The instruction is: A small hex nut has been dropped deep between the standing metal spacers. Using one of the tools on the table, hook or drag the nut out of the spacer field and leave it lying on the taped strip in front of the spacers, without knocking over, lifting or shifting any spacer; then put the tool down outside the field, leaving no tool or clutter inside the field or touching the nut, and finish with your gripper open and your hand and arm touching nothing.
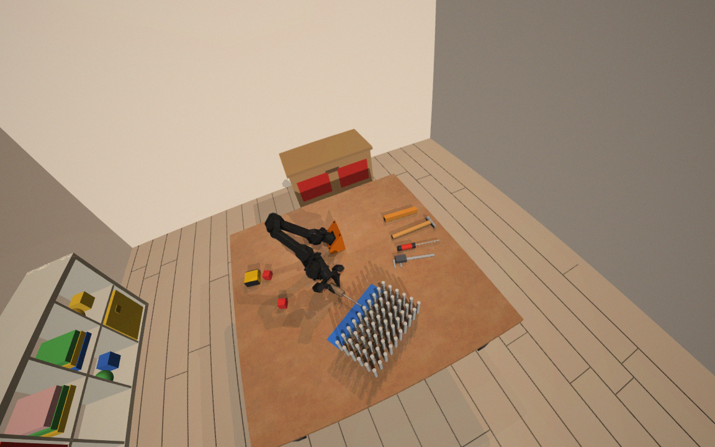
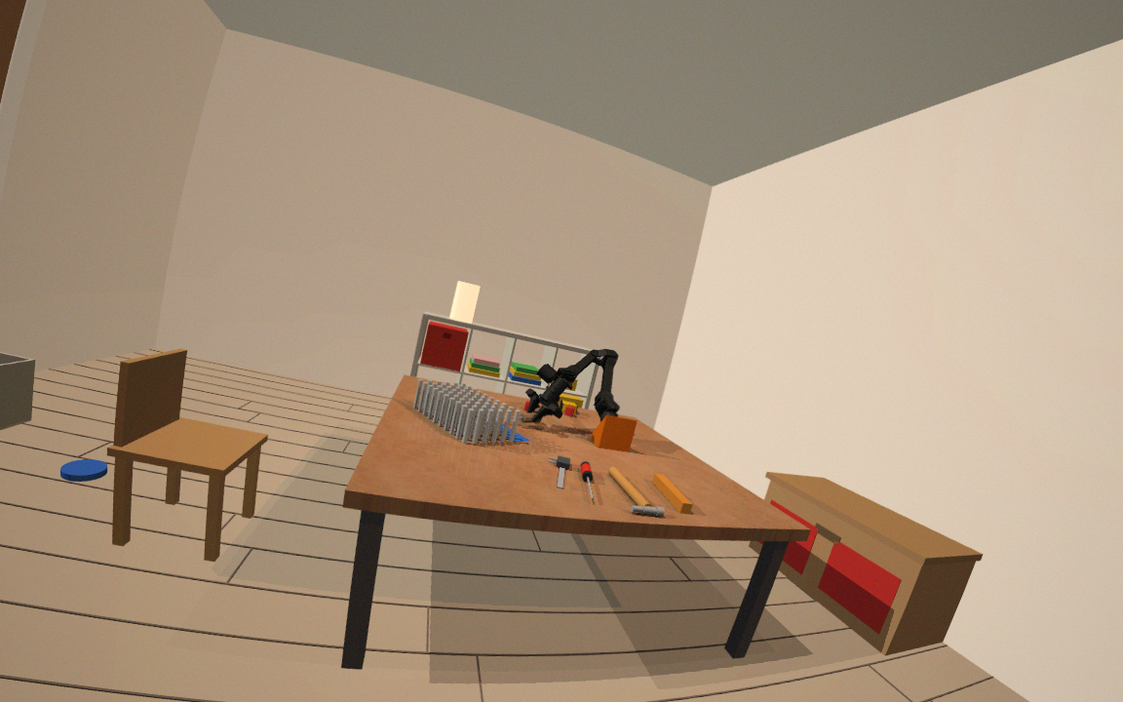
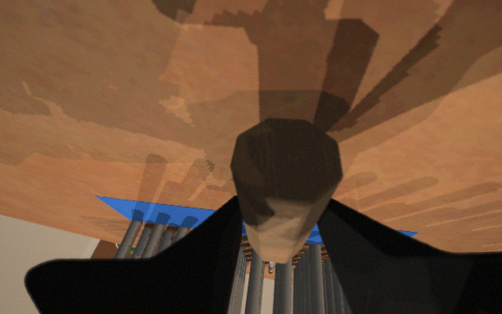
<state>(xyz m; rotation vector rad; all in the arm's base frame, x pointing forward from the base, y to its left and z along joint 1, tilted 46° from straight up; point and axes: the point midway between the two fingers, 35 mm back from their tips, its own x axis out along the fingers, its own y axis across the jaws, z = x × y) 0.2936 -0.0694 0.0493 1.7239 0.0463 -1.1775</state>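
My gripper tip is now 150 mm short of the blue taped strip, 50 mm to the right of it and 30 mm above it. Round my gripper tip: yellow block: 290 mm behind, 440 mm to the right, 10 mm below; then hook tool: 90 mm ahead, 50 mm to the left; then orange bar: 350 mm behind, 550 mm to the left, 20 mm below.
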